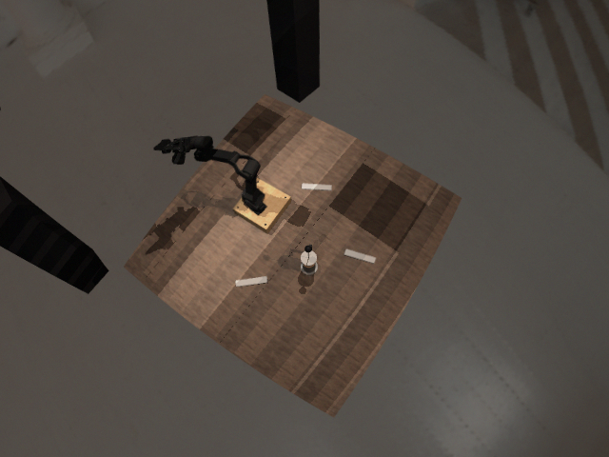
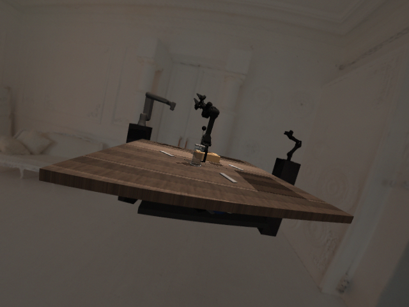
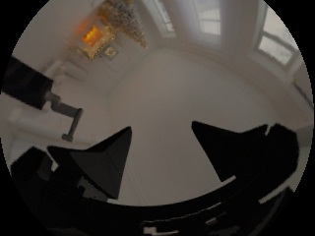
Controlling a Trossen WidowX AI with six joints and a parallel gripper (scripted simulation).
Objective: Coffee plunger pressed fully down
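Now: the coffee press 63 cm ahead of my gripper tip, 18 cm to the left of it and 46 cm below it.
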